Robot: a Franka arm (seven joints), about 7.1 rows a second.
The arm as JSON. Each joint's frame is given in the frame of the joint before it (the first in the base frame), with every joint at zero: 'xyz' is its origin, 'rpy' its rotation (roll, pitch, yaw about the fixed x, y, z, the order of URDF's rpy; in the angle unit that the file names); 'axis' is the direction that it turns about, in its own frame. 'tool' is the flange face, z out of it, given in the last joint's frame.
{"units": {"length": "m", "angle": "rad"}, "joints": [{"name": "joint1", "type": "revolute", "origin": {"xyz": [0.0, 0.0, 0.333], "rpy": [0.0, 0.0, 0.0]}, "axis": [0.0, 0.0, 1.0]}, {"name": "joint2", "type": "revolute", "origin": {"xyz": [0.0, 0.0, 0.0], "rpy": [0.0, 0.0, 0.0]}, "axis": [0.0, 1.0, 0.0]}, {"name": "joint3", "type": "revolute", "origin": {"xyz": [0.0, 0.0, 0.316], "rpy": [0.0, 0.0, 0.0]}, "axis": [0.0, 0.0, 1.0]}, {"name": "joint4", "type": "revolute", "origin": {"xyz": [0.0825, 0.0, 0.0], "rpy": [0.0, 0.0, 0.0]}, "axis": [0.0, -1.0, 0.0]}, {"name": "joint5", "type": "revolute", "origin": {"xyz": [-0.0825, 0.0, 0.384], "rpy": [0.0, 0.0, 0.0]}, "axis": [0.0, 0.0, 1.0]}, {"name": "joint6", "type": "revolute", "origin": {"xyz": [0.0, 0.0, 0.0], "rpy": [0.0, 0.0, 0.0]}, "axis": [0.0, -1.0, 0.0]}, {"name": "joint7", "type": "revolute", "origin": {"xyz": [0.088, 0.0, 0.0], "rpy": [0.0, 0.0, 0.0]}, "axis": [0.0, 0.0, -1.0]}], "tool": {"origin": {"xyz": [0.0, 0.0, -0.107], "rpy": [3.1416, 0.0, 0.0]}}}
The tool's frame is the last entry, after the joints.
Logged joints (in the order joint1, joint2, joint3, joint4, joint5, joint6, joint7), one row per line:
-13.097, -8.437, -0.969, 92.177, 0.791, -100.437, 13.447
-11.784, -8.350, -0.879, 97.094, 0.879, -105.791, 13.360
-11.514, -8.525, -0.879, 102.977, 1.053, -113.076, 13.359
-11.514, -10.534, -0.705, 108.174, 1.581, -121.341, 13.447
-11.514, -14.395, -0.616, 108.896, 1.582, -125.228, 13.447
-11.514, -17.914, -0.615, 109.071, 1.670, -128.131, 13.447
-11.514, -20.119, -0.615, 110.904, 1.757, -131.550, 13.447
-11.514, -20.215, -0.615, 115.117, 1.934, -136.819, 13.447
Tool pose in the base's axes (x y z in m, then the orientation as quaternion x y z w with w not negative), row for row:
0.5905, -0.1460, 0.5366, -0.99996, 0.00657, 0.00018, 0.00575
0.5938, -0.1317, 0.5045, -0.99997, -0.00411, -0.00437, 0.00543
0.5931, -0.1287, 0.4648, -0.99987, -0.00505, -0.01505, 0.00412
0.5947, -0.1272, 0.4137, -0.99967, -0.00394, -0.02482, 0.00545
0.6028, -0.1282, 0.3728, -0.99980, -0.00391, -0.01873, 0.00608
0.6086, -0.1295, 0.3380, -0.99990, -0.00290, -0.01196, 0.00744
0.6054, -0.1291, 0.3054, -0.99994, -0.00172, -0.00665, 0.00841
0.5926, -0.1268, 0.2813, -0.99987, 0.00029, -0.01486, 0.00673
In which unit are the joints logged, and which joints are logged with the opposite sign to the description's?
The joints are logged in degrees. Opposite sign: joint2, joint4, joint6, joint7.
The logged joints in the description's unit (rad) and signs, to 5 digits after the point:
-0.22859, 0.14725, -0.01691, -1.60879, 0.01381, 1.75296, -0.23469
-0.20567, 0.14573, -0.01534, -1.69461, 0.01534, 1.84640, -0.23318
-0.20096, 0.14879, -0.01534, -1.79729, 0.01838, 1.97355, -0.23316
-0.20096, 0.18385, -0.01230, -1.88799, 0.02759, 2.11780, -0.23469
-0.20096, 0.25124, -0.01075, -1.90059, 0.02761, 2.18564, -0.23469
-0.20096, 0.31266, -0.01073, -1.90365, 0.02915, 2.23631, -0.23469
-0.20096, 0.35114, -0.01073, -1.93564, 0.03067, 2.29598, -0.23469
-0.20096, 0.35282, -0.01073, -2.00917, 0.03375, 2.38794, -0.23469

